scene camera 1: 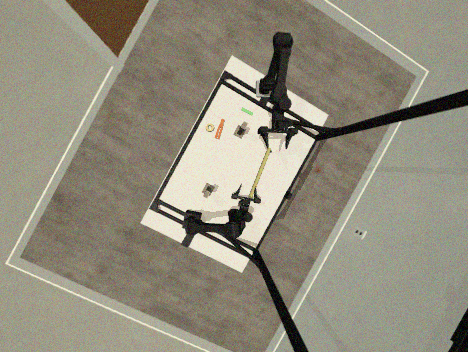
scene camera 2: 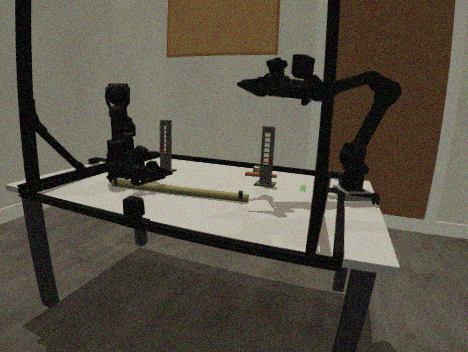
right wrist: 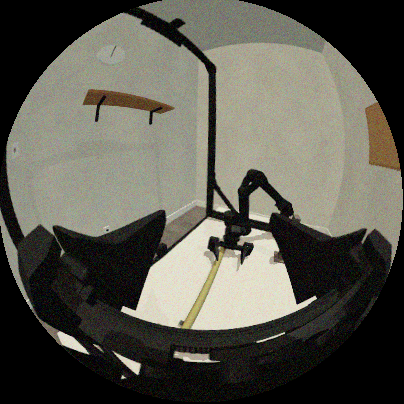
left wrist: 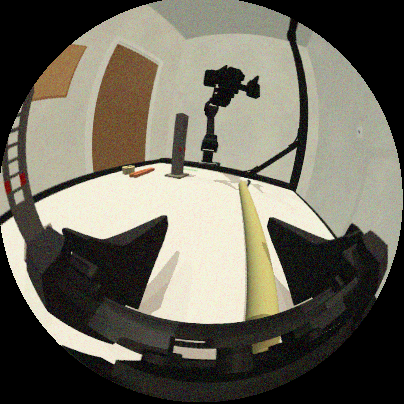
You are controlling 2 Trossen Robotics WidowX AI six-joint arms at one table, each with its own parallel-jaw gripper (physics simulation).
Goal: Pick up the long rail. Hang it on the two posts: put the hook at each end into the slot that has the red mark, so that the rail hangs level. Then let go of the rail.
Observation:
My left gripper is open and touches a long olive rail. My right gripper is open, holding nothing.
My left gripper also shows in the right wrist view and in the left wrist view. My right gripper is seen too in the right wrist view and in the left wrist view.

